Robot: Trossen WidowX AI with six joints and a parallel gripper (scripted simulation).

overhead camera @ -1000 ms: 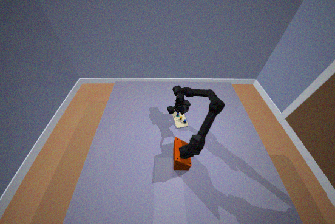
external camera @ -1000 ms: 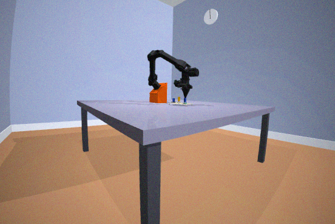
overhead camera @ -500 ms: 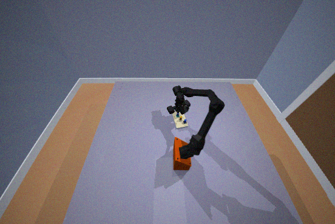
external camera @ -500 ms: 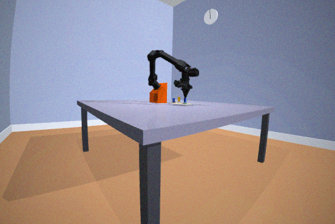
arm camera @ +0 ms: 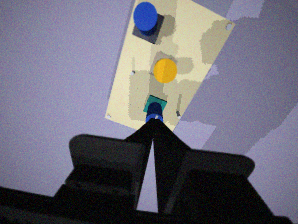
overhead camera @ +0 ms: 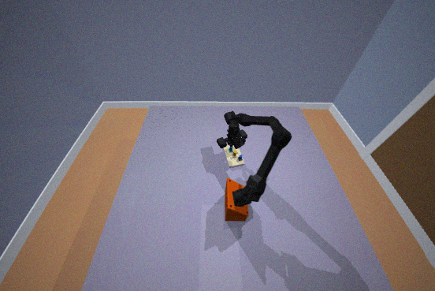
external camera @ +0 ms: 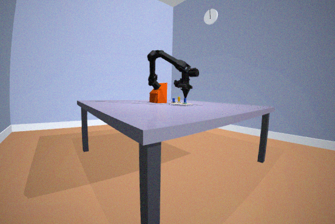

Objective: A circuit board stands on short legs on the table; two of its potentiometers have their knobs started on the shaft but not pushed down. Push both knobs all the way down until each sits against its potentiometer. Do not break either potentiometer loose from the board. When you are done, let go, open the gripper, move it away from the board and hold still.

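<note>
Now: gripper tip 1 cm above the blue knob. Also, from my gripper tip: yellow knob 5 cm behind, 2 cm to the right, 1 cm below.
</note>
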